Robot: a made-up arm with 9 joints. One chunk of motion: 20 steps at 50 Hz.
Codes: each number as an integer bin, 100 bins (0 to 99) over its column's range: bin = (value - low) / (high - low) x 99, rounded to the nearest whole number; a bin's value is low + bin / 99 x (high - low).
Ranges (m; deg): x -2.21..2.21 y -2.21..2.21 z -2.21..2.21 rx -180..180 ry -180..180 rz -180..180
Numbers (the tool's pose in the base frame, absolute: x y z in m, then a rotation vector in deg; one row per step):
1: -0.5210 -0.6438 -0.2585 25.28 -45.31 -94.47
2: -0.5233 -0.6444 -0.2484 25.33 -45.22 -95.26
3: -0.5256 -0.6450 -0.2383 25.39 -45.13 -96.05
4: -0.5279 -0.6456 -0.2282 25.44 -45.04 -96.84
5: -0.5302 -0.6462 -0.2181 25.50 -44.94 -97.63
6: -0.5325 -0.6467 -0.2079 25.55 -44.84 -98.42
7: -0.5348 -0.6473 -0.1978 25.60 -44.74 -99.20
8: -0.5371 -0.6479 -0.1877 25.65 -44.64 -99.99
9: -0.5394 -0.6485 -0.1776 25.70 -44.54 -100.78
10: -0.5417 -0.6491 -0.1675 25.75 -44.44 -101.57
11: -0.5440 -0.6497 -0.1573 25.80 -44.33 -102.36
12: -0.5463 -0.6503 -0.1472 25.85 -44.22 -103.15
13: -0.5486 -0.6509 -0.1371 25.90 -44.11 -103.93
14: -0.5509 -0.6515 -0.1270 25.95 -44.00 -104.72
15: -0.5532 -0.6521 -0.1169 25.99 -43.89 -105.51
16: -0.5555 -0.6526 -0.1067 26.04 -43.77 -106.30
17: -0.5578 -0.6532 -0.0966 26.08 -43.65 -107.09
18: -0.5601 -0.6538 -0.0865 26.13 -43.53 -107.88
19: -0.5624 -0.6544 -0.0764 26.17 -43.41 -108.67
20: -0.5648 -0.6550 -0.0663 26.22 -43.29 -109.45
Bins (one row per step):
1: 38 35 44 56 37 24
2: 38 35 44 56 37 23
3: 38 35 44 56 37 23
4: 38 35 44 56 37 23
5: 38 35 45 57 37 23
6: 38 35 45 57 37 22
7: 38 35 45 57 37 22
8: 37 35 45 57 37 22
9: 37 35 46 57 37 22
10: 37 35 46 57 37 22
11: 37 35 46 57 37 21
12: 37 35 46 57 37 21
13: 37 35 46 57 37 21
14: 37 35 47 57 37 21
15: 37 35 47 57 37 20
16: 37 35 47 57 37 20
17: 37 35 47 57 37 20
18: 37 35 48 57 38 20
19: 37 35 48 57 38 20
20: 37 35 48 57 38 19

